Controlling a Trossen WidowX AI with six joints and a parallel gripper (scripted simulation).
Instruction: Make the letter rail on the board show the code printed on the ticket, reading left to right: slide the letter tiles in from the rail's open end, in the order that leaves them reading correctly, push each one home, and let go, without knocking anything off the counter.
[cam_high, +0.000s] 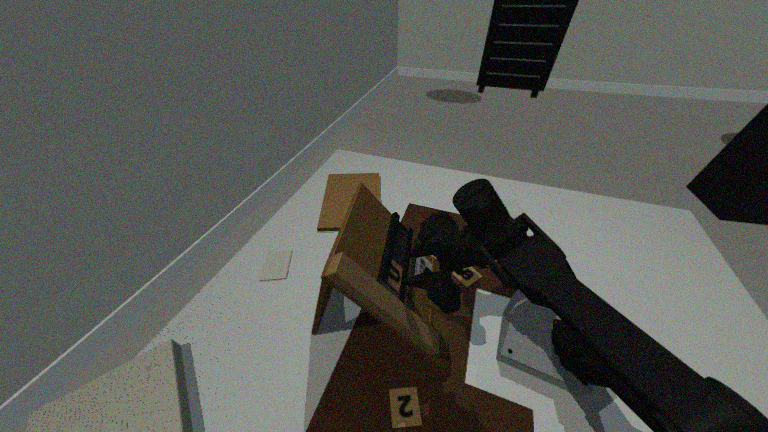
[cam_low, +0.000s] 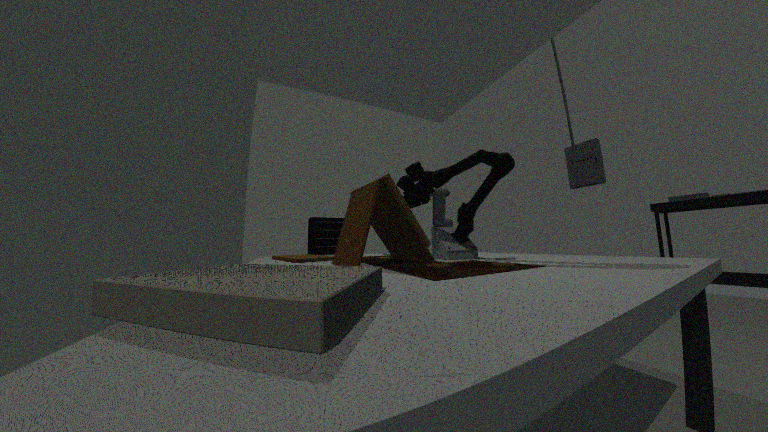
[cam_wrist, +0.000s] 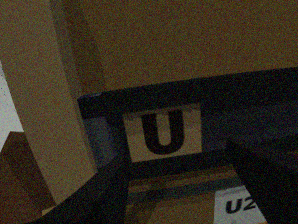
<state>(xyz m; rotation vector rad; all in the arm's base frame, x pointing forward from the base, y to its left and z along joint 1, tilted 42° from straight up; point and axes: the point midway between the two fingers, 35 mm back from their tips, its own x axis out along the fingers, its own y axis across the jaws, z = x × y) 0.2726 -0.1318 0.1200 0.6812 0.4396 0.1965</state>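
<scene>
Now: gripper tip 10 cm above the white ticket, 8 cm to the left of it and 3 cm past it. The rest, counted from my gripper tip: brown mat 19 cm below, 13 cm behind, 1 cm to the right; flat tan panel 39 cm to the right, 25 cm ahead, 19 cm below.
</scene>
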